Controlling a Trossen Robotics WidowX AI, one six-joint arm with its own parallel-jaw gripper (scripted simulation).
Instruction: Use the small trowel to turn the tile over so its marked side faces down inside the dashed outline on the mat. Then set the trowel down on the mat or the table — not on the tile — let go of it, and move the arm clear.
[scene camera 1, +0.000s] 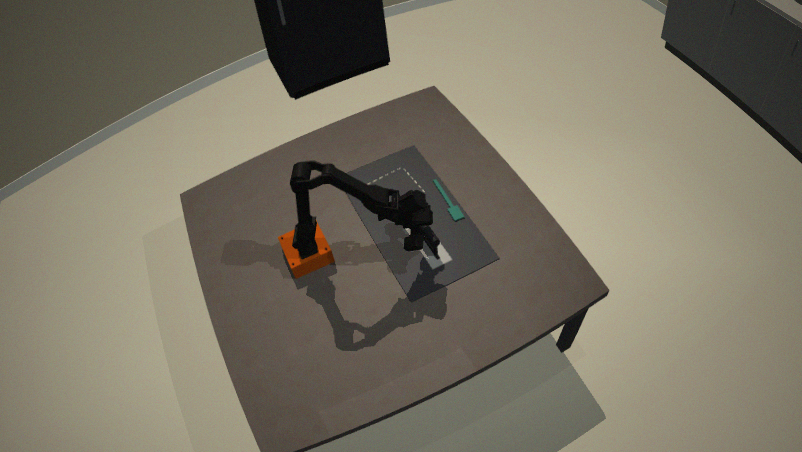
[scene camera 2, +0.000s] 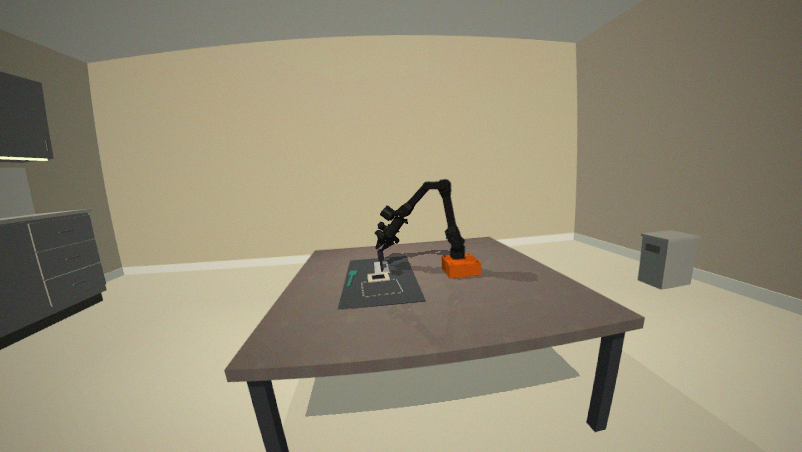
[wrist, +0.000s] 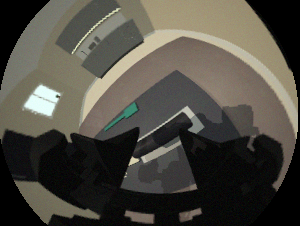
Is my gripper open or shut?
Open.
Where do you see my gripper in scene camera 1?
At 430, 228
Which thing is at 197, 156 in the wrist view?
My gripper.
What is my gripper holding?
Nothing.
